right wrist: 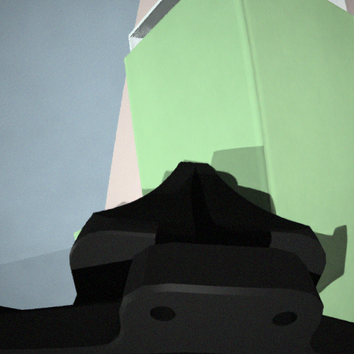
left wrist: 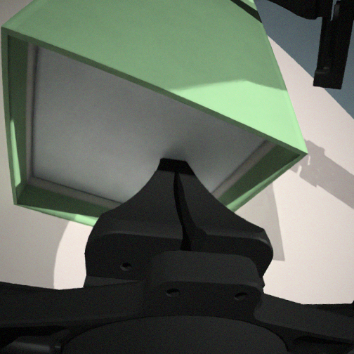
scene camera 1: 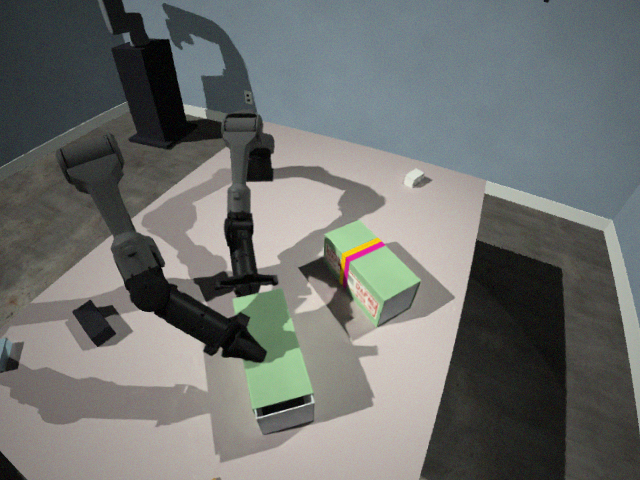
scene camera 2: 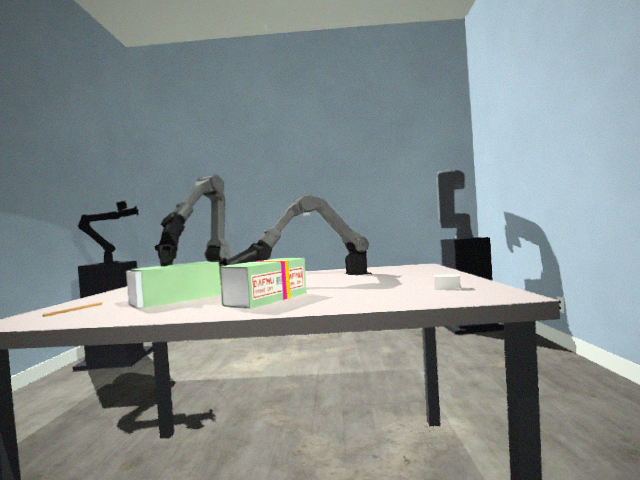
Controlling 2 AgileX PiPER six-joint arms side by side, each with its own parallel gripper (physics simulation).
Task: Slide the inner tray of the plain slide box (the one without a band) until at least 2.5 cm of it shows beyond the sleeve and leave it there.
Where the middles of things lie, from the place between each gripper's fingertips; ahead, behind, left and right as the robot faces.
Labels:
Now: right hand 44 cm past the dark block [scene camera 1: 95, 325], 5 cm to the left of it and 10 cm above it.
Right now my left hand is 350 mm past the dark block, 150 mm to the left of it and 30 mm above it.

